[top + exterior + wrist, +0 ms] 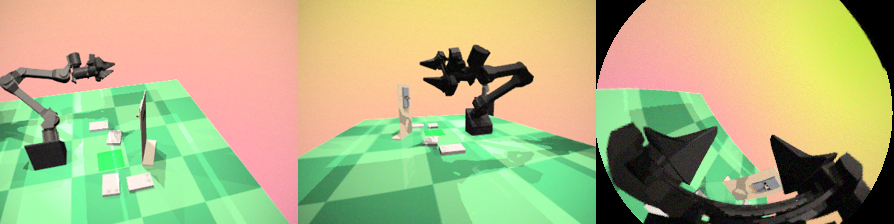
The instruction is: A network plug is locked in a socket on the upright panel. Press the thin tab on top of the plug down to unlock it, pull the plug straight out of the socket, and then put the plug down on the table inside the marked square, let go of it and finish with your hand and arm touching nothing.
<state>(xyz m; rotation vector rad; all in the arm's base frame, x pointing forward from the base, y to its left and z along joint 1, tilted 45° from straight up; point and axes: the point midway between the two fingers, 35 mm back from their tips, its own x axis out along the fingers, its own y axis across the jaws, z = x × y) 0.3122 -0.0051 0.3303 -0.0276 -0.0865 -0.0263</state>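
My gripper tip is 4 cm short of the network plug, 32 cm to the left of it and 10 cm above it. Round my gripper tip: upright panel 6 cm ahead, 33 cm to the right, 19 cm below; green marked square 12 cm behind, 32 cm to the right, 33 cm below.
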